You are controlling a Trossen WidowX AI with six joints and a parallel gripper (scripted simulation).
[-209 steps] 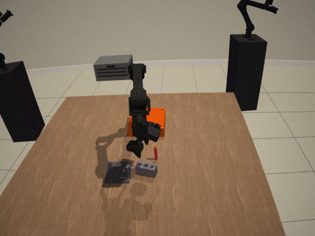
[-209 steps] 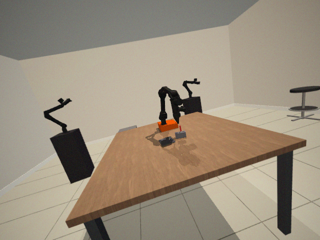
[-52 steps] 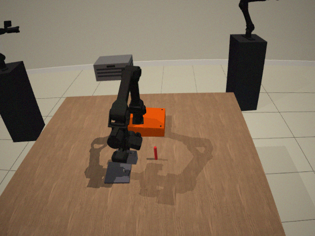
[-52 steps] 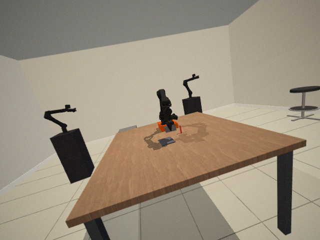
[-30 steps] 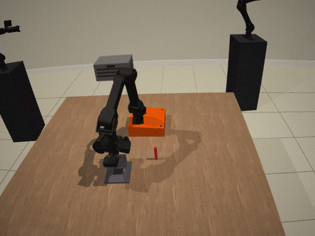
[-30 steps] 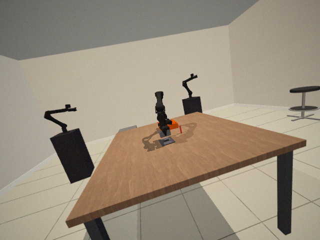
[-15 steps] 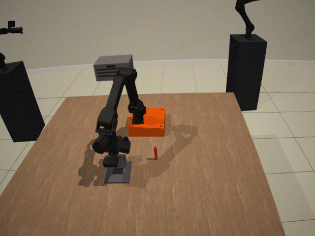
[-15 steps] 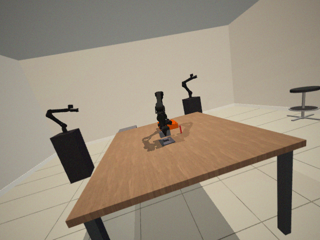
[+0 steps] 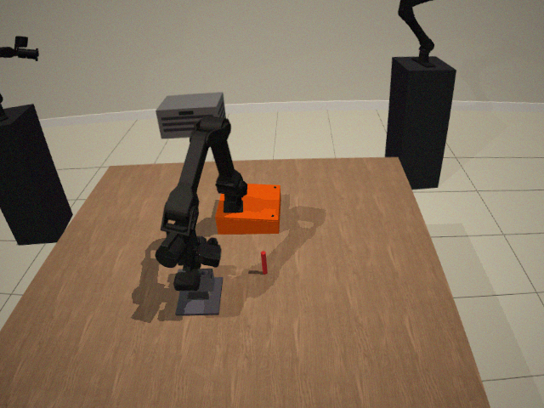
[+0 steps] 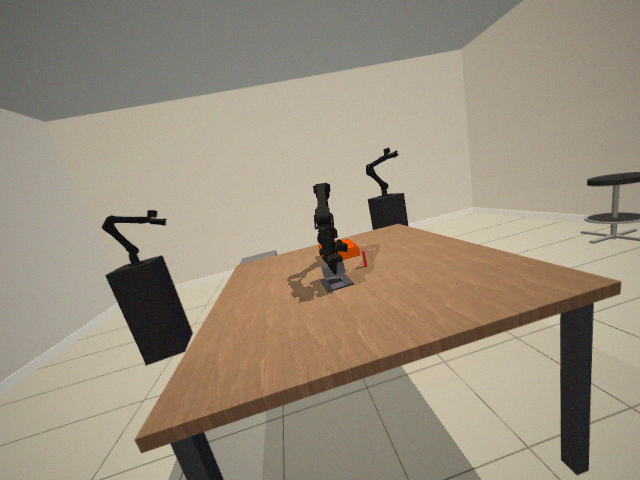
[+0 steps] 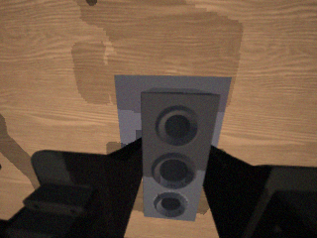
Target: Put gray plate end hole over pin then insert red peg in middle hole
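The red peg is 80 mm behind my gripper tip, 190 mm to the left of it and 10 mm below it. From my gripper tip the other things lie so: gray plate: 30 mm above.
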